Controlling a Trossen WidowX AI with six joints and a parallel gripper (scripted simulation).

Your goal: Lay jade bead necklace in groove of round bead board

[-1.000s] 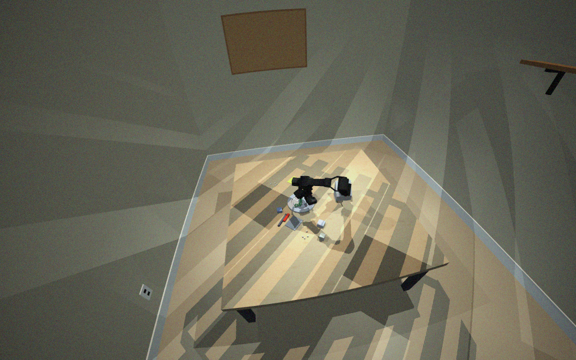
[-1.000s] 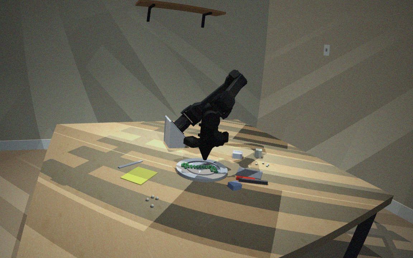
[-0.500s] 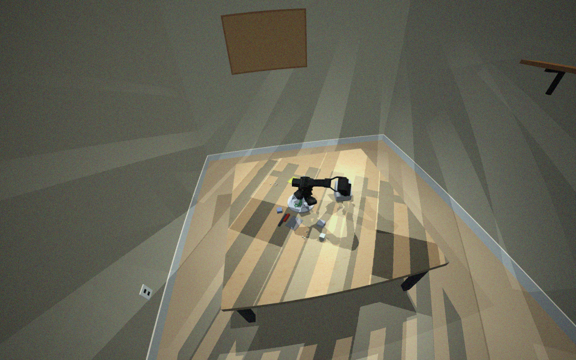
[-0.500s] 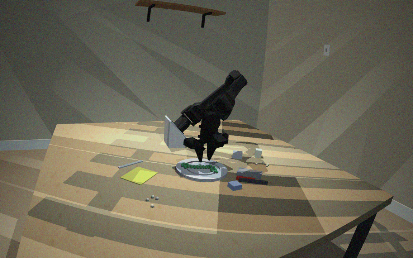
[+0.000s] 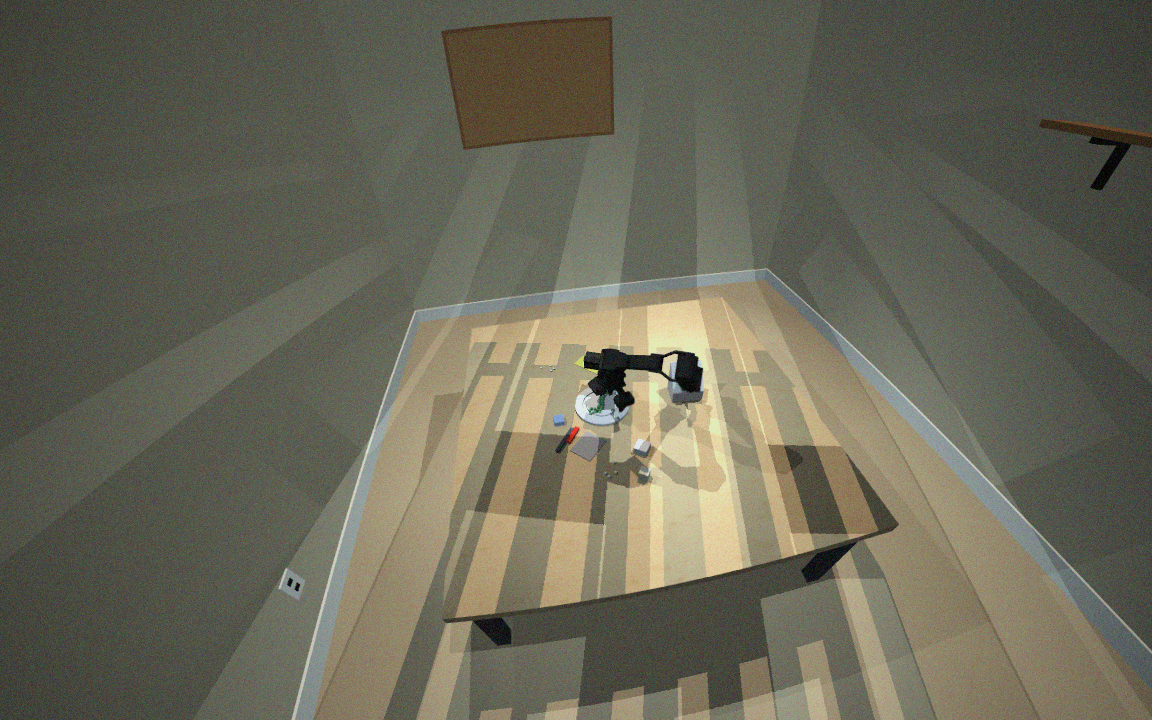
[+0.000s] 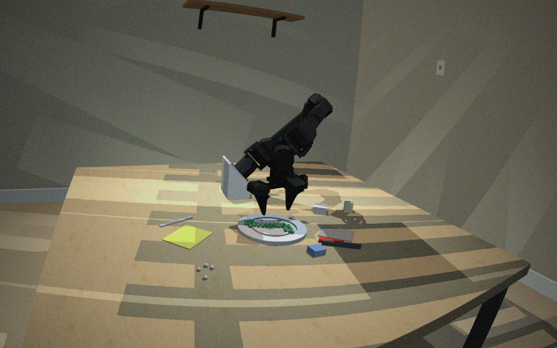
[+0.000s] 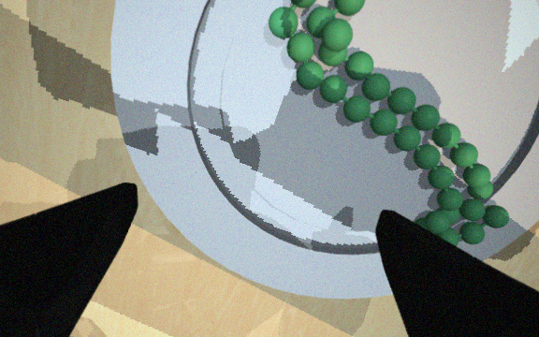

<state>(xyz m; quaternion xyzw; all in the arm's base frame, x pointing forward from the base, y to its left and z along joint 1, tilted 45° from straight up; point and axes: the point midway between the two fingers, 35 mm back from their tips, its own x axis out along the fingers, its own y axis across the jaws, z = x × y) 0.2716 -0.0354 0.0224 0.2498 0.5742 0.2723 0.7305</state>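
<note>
My gripper tip is now 40 mm short of the round grey bead board, 30 mm to the left of it and 30 mm above it. Also, from my gripper tip: grey plate (140 mm ahead, 130 mm to the left, 30 mm below); then blue block (210 mm ahead, 30 mm below); then red and black pen (190 mm ahead, 80 mm to the left, 30 mm below).
</note>
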